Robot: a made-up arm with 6 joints.
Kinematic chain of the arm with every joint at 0, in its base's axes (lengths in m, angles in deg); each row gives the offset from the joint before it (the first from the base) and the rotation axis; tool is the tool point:
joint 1: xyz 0 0 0.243 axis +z
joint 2: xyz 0 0 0 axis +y
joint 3: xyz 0 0 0.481 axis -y
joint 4: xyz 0 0 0 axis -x
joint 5: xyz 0.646 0 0 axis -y
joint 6: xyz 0 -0.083 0 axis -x
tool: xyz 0 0 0
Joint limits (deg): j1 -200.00..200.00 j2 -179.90..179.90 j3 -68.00..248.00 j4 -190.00..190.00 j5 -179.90..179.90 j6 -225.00..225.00
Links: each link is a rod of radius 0.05 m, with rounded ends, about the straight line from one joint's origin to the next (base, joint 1, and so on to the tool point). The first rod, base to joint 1, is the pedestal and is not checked.
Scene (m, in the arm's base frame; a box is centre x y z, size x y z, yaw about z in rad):
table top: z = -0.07
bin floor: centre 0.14 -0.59 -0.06 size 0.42 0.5 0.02 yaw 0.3
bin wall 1: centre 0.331 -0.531 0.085 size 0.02 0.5 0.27 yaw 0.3
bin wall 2: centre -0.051 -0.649 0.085 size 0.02 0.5 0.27 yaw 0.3
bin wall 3: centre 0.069 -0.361 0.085 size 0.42 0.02 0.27 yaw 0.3
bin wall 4: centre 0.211 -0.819 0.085 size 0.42 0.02 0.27 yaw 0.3
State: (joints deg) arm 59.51 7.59 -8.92 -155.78 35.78 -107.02
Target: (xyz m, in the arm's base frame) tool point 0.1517 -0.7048 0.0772
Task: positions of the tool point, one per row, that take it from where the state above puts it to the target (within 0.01 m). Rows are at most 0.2 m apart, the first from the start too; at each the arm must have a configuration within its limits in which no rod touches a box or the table.
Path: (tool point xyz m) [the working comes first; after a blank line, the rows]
Joints at the target: -83.39 43.02 -6.00 -146.91 35.78 -107.02
Straight joint move there: touches bin wall 1.

1: 0.4247 0.5347 0.4909
2: 0.5484 0.4156 0.4782
3: 0.6390 0.2682 0.4654
4: 0.6902 0.1018 0.4526
5: 0.6984 -0.0732 0.4395
6: 0.6622 -0.2458 0.4263
7: 0.5838 -0.4048 0.4133
8: 0.4674 -0.5399 0.3999
9: 0.3204 -0.6422 0.3866
10: 0.1518 -0.7048 0.3731
11: 0.1534 -0.7198 0.2255
12: 0.1517 -0.7048 0.0773

